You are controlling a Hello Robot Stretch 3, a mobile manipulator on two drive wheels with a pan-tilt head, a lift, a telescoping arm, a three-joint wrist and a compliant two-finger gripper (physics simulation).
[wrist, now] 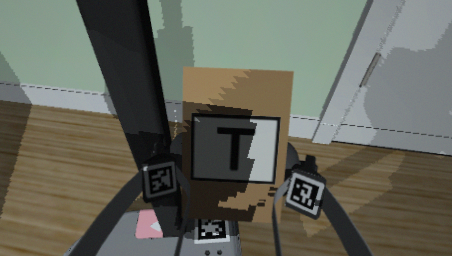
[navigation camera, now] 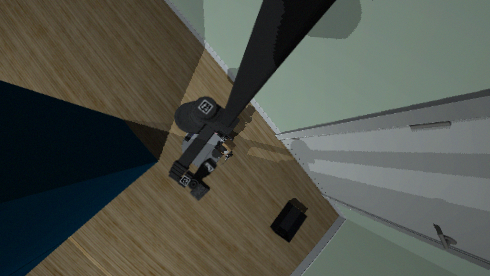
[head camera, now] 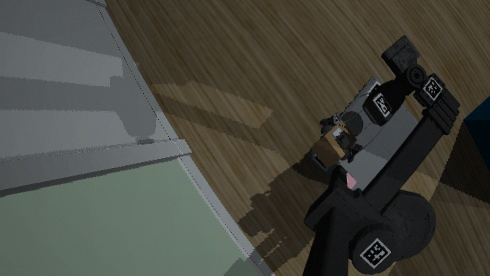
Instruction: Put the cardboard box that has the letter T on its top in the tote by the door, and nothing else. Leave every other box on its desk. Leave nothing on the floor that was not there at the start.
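Places are measured from the robot's base along level axes (x back, y right, z up), in metres.
Where they show: gripper, fingertip midpoint: (wrist: 233, 154); robot's base, origin of the base link: (head camera: 351, 124).
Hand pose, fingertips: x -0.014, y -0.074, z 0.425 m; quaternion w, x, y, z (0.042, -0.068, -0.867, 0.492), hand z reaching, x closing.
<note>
Things, the pixels of their centre, and the offset from my fingertips.
- cardboard box with the letter T, body centre: (wrist: 234, 140) (head camera: 334, 143) (navigation camera: 226, 147) dx +0.002, dy +0.010, dz +0.027 m
- black tote, body centre: (navigation camera: 288, 221) dx -0.938, dy +0.209, dz -0.375 m
The cardboard box with the letter T (head camera: 327, 150) (navigation camera: 228, 145) (wrist: 235, 197) is held between the two fingertips of my gripper (head camera: 342, 136) (navigation camera: 226, 148) (wrist: 233, 154), which is shut on it. The T label faces the wrist camera. In the head view the box hangs beside my base, above the floor. The black tote (navigation camera: 289, 221) stands on the floor near the door (head camera: 55, 105) (navigation camera: 390, 167) (wrist: 415, 75), well apart from the gripper. The tote's inside is too dark to make out, and the tote does not show in the head or wrist view.
My base (head camera: 372, 160) (navigation camera: 192, 150) stands near the green wall (head camera: 100, 225) (navigation camera: 360, 65) (wrist: 240, 30). A large dark blue piece of furniture (head camera: 481, 122) (navigation camera: 65, 150) is on the base's other side. The tote stands near the room corner, with wall trim behind it.
</note>
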